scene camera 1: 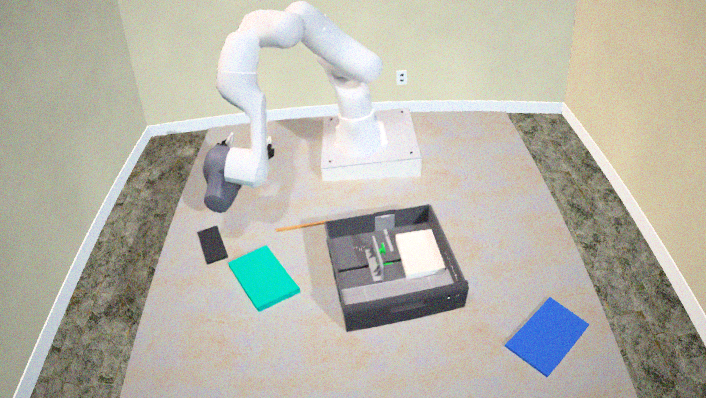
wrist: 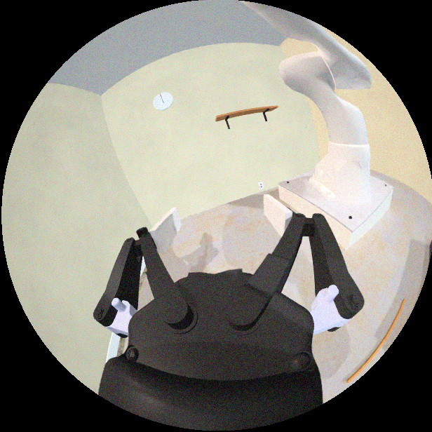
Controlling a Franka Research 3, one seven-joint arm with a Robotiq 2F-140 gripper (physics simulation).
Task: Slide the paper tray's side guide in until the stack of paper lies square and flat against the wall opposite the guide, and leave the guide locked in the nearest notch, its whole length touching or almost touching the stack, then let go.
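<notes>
The dark grey paper tray [scene camera 1: 405, 306] stands on the table right of centre in the scene view. The white stack of paper [scene camera 1: 419, 253] lies in its right part, near the right wall, looking slightly turned; whether it touches that wall is too small to tell. The grey side guide [scene camera 1: 375, 260] stands upright left of the stack, with a gap between them. Bright green marks show between guide and stack. My gripper [scene camera 1: 249, 140] [wrist: 220, 210] is open and empty, far from the tray at the back left; its two pale fingertips stand wide apart in the wrist view.
A teal book [scene camera 1: 264, 278] and a black flat item [scene camera 1: 212, 244] lie left of the tray. An orange stick [scene camera 1: 300, 226] [wrist: 378, 348] lies by the tray's back left corner. A blue book [scene camera 1: 547, 336] lies at the front right. The robot's white base [scene camera 1: 371, 169] [wrist: 345, 215] stands behind the tray.
</notes>
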